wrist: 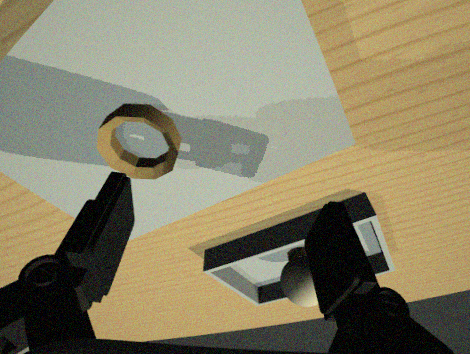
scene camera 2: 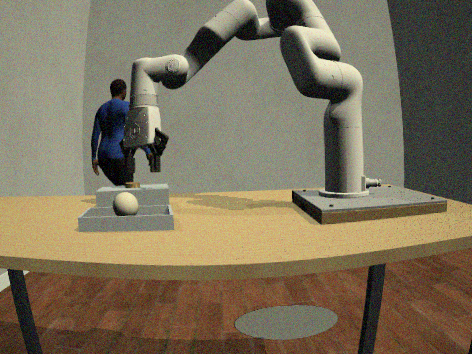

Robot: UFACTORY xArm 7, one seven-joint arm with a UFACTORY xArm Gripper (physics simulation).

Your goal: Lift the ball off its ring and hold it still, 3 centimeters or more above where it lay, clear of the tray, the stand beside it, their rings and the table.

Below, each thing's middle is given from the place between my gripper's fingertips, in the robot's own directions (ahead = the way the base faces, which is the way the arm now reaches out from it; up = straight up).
Labels:
I see my gripper 6 cm above the grey stand [wrist: 195, 109], 4 cm short of it and 2 cm to the left of it. Round my hand: grey tray [scene camera 2: 158, 217] (20 cm to the left, 8 cm below, 4 cm behind).

